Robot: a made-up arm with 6 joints. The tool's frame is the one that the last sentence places. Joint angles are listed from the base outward.
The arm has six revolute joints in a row. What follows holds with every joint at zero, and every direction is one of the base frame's. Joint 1 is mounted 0.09 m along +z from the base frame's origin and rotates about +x. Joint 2 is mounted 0.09 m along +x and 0.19 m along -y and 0.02 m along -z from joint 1 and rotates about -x. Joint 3 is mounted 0.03 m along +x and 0.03 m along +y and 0.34 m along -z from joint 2 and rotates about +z. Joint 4 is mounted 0.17 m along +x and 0.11 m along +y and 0.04 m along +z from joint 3 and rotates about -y. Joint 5 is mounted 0.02 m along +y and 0.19 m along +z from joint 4 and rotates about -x. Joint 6 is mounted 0.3 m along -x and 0.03 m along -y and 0.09 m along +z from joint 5 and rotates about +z. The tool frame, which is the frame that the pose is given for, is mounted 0.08 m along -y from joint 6; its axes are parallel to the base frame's.
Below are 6 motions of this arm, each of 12 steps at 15 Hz.
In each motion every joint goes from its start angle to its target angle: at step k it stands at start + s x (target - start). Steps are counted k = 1, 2, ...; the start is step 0. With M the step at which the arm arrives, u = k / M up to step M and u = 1 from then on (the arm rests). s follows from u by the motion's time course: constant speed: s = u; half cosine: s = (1 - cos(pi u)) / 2; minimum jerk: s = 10 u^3 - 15 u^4 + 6 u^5.
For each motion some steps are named. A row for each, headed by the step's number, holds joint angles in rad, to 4 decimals.
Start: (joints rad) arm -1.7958 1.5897 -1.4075 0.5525 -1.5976 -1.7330
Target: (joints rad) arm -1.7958 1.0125 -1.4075 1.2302 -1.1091 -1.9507
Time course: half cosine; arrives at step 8
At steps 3, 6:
3: -1.7958 1.4115 -1.4075 0.7617 -1.4468 -1.8002
6: -1.7958 1.0970 -1.4075 1.1310 -1.1806 -1.9188

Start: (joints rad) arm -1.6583 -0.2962 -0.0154 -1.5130 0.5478 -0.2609
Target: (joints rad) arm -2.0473 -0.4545 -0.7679 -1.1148 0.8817 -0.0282
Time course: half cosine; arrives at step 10
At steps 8, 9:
8: -2.0102 -0.4394 -0.6960 -1.1528 0.8498 -0.0504
9: -2.0378 -0.4506 -0.7495 -1.1245 0.8735 -0.0339

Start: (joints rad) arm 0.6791 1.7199 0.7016 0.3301 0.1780 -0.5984
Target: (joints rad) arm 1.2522 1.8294 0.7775 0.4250 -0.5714 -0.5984
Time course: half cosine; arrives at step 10
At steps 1, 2, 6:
1: 0.6931 1.7226 0.7035 0.3324 0.1597 -0.5984
2: 0.7338 1.7304 0.7088 0.3392 0.1064 -0.5984
6: 1.0542 1.7916 0.7513 0.3922 -0.3125 -0.5984

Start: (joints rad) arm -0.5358 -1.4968 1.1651 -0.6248 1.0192 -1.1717
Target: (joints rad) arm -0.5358 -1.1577 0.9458 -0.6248 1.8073 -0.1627
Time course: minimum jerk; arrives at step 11
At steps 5, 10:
5: -0.5358 -1.3560 1.0740 -0.6248 1.3465 -0.7527
10: -0.5358 -1.1599 0.9472 -0.6248 1.8022 -0.1693

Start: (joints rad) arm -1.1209 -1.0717 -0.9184 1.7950 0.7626 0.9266
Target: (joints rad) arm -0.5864 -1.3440 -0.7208 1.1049 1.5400 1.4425
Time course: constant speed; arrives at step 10
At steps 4, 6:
4: -0.9071 -1.1806 -0.8394 1.5190 1.0736 1.1330
6: -0.8002 -1.2351 -0.7998 1.3809 1.2290 1.2361

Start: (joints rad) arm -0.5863 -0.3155 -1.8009 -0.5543 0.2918 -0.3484
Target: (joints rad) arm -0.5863 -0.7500 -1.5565 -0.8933 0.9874 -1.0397
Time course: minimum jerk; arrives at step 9
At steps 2, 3, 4, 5, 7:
2: -0.5863 -0.3487 -1.7822 -0.5802 0.3450 -0.4012
3: -0.5863 -0.4067 -1.7496 -0.6254 0.4378 -0.4935
4: -0.5863 -0.4879 -1.7039 -0.6888 0.5677 -0.6226
5: -0.5863 -0.5776 -1.6535 -0.7588 0.7115 -0.7655
7: -0.5863 -0.7168 -1.5752 -0.8674 0.9342 -0.9869

